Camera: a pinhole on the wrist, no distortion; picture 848 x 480 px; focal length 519.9 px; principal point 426.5 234.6 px. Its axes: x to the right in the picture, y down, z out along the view. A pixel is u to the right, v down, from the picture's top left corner.
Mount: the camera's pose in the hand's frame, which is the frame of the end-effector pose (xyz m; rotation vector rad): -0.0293 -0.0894 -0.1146 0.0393 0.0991 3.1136
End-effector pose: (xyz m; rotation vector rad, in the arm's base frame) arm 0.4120 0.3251 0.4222 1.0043 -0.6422 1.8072
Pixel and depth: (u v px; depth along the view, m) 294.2 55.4 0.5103
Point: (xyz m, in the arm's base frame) 0.4176 0.0401 0.7228
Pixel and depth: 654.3 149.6 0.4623
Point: 0.5663 -0.0547 0.4199
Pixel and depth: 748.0 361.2 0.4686
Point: 0.7632 -0.0355 0.3530
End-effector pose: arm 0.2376 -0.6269 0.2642 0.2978 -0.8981 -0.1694
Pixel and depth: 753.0 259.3 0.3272
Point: -0.0750 -0.6805 0.1980
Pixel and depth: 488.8 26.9 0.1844
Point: 0.1586 -0.6303 0.2680
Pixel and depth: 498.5 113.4 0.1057
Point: 0.2197 -0.6687 0.2093
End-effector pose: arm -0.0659 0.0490 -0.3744 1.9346 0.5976 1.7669
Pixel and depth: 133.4 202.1 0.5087
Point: 0.3392 0.2218 -0.2066
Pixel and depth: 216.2 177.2 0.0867
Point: -0.0958 0.1156 -0.4102
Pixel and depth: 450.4 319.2 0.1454
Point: -0.0383 0.1117 -0.4647
